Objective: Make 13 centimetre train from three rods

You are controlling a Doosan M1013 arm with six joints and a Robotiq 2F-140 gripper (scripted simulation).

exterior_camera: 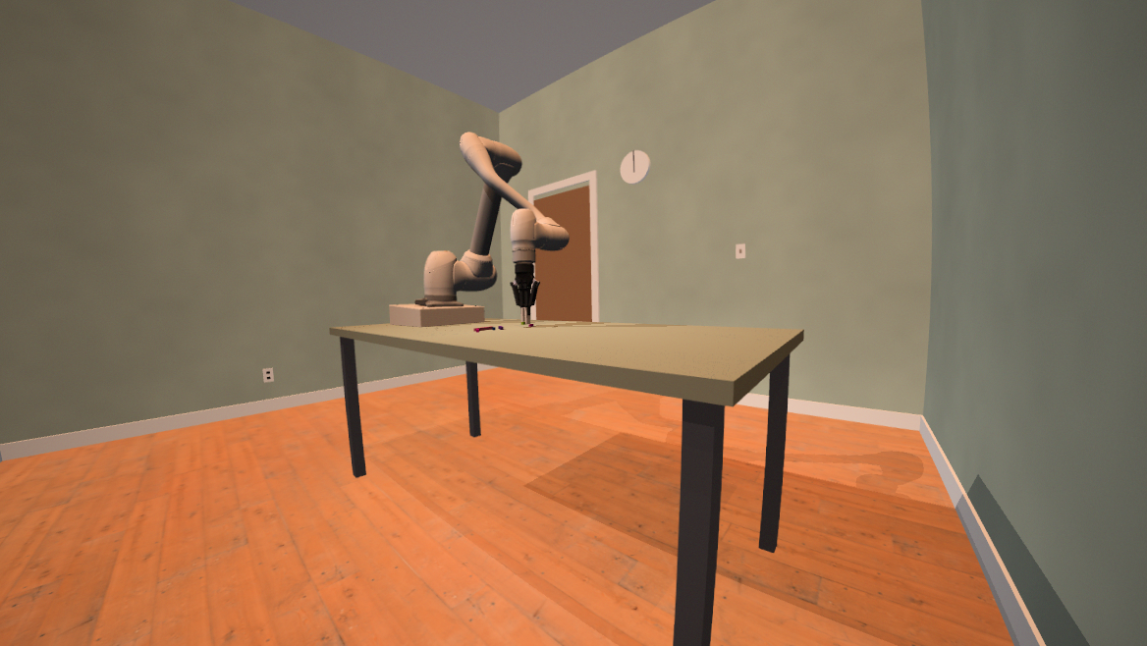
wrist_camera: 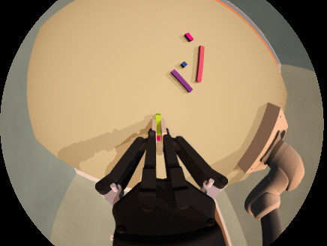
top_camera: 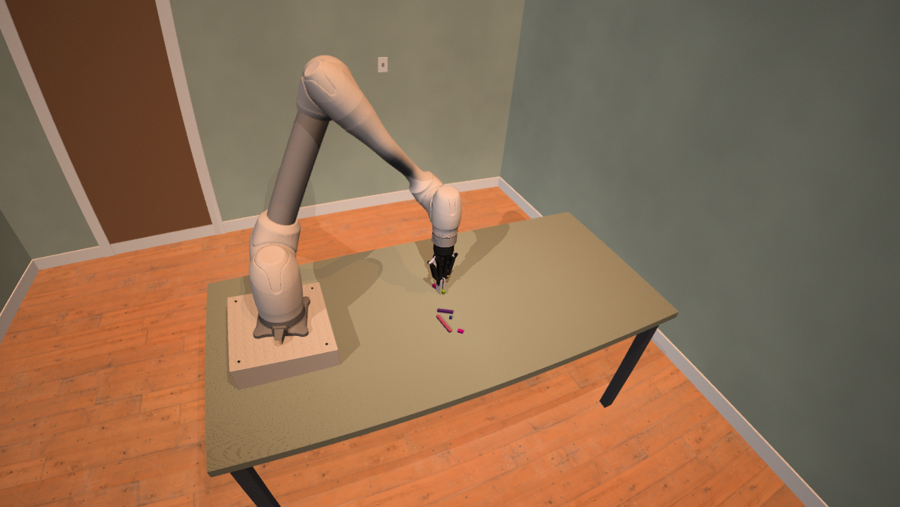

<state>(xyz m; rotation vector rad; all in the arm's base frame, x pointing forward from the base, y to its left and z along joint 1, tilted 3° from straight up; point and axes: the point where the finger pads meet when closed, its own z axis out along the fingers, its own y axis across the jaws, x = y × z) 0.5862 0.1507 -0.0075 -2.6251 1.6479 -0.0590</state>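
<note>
My hand is 30 mm above the lime rod. The rest, counted from my hand: blue rod (140 mm to the right, 40 mm below, 10 mm ahead); pink rod (170 mm to the right, 40 mm below, 20 mm behind); purple rod (110 mm to the right, 40 mm below).
</note>
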